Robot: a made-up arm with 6 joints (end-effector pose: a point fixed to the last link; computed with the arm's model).
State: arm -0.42 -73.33 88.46 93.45 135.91 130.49
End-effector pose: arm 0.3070 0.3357 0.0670 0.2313 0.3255 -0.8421 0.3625
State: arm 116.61 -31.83 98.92 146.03 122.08 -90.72
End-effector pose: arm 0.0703 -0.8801 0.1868 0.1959 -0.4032 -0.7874 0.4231
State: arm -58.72 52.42 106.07 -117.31 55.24 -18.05
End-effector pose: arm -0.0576 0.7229 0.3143 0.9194 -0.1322 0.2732 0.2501
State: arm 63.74 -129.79 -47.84 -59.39 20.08 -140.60
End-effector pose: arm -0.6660 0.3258 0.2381 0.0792 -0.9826 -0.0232 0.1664
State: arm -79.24 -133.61 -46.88 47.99 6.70 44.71
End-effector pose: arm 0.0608 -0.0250 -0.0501 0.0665 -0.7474 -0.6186 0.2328
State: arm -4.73 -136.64 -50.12 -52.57 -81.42 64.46
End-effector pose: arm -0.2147 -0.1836 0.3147 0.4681 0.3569 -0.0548 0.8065
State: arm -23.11 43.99 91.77 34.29 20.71 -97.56
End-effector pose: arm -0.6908 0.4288 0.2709 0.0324 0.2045 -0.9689 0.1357
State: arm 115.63 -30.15 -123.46 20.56 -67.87 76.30
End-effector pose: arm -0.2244 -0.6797 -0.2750 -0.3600 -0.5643 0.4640 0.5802
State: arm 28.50 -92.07 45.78 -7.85 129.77 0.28
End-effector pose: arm -0.1312 0.3143 0.4859 -0.3950 -0.7948 0.2625 0.3787
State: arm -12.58 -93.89 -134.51 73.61 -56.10 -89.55
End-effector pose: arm 0.4603 0.3164 -0.6318 0.7392 0.2426 0.0312 0.6275
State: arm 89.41 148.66 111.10 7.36 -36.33 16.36
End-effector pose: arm 0.7617 0.0422 0.1451 0.0513 0.8707 0.4093 0.2679
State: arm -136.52 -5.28 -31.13 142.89 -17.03 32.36
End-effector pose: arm -0.1431 -0.1708 0.2276 0.3161 0.8686 -0.3028 0.2322
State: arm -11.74 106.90 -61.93 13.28 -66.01 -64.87
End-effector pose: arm -0.2168 -0.4397 0.8350 0.3162 -0.8382 0.4003 0.1927
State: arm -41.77 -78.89 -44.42 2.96 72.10 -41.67
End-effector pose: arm 0.1990 -0.1932 -0.4024 -0.5958 0.6660 0.3788 0.2409
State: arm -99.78 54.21 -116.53 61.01 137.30 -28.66
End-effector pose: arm -0.3170 0.3302 1.0988 -0.2851 -0.6422 0.0879 0.7061
